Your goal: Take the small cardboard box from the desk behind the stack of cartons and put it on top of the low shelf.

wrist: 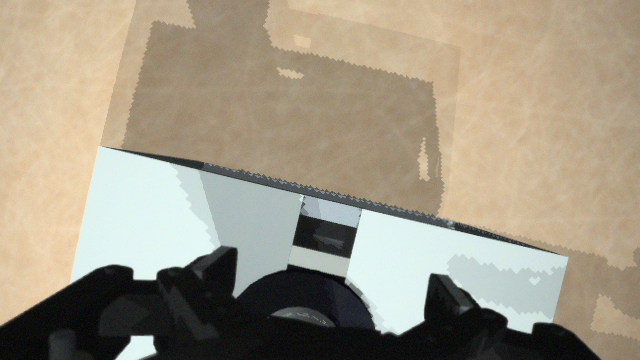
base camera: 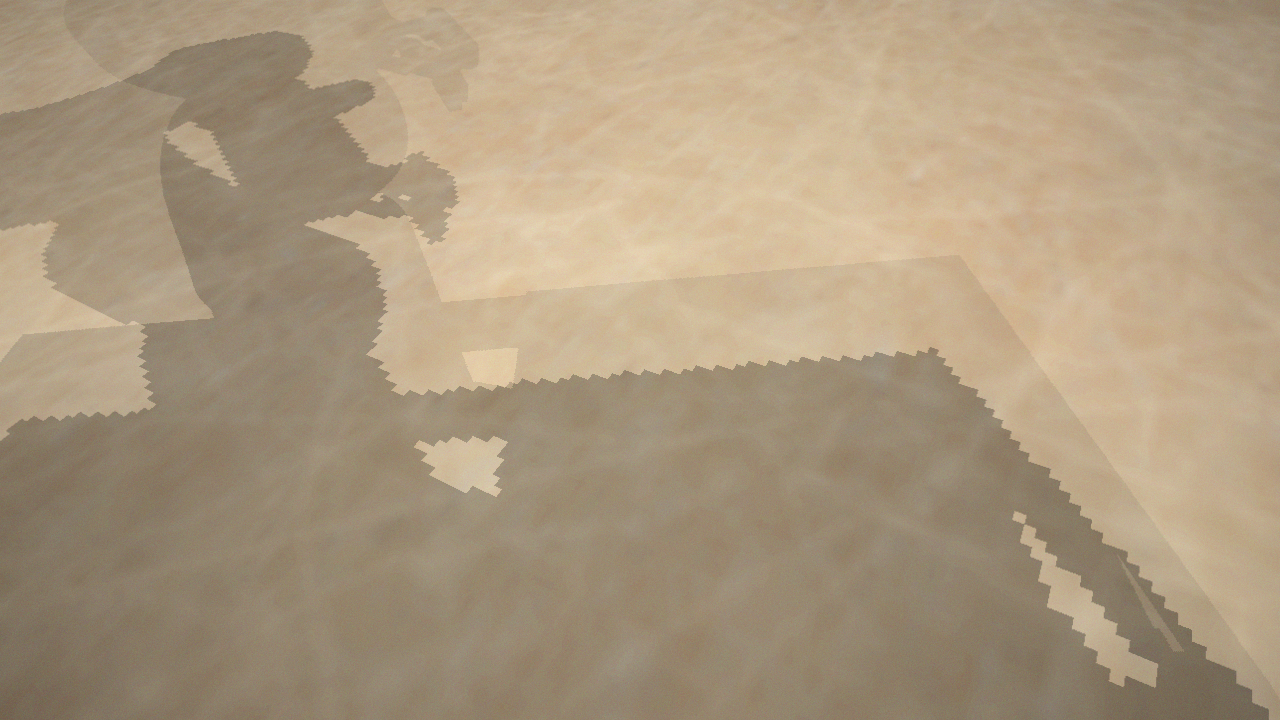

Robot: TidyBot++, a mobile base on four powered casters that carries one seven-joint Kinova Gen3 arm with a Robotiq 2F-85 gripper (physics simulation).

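Frame: origin at the arm's base, x back, y right, z up, level; millimetres.
Where they show: gripper, between the fingertips: [wrist: 330,281].
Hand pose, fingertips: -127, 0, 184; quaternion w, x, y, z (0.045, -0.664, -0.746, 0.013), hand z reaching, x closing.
After its pixels a point has its place, as x, y, z.
My gripper [wrist: 330,281] {-127, 0, 184} is open, with its two black fingers wide apart at the bottom of the wrist view and no object between them. It hangs over the white top of my own base. The small cardboard box, the desk, the stack of cartons and the low shelf do not show in either view.
The white top of my base [wrist: 135,210] {-95, -195, -14} fills the lower part of the wrist view, with a dark round part of the arm in its middle. Tan floor [base camera: 895,134] {-676, 199, -396} [wrist: 540,125] {-389, 406, -396} lies ahead, with shadows of the base and the arm across it.
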